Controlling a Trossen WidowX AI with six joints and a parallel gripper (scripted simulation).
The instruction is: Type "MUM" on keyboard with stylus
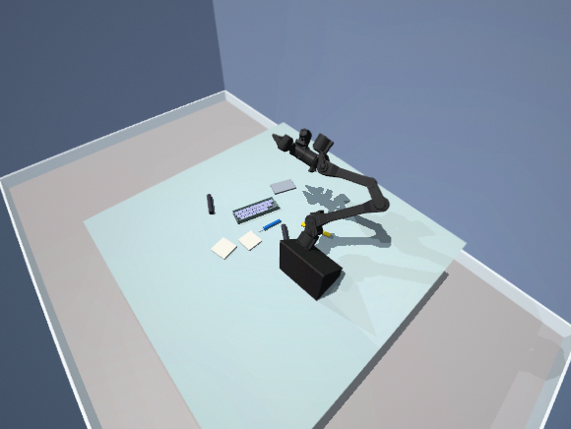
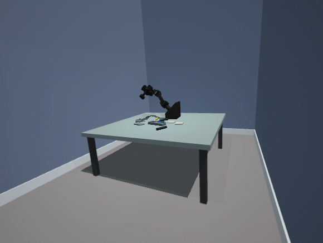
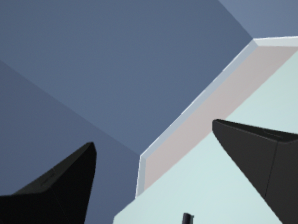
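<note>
Now: the blue stylus 360 mm below my gripper tip, 190 mm to the left of it and 90 mm behind it. Round my gripper tip: grey plate: 370 mm below, 80 mm to the right, 20 mm ahead; grey stylus tip: 360 mm below, 220 mm to the left, 90 mm behind.
</note>
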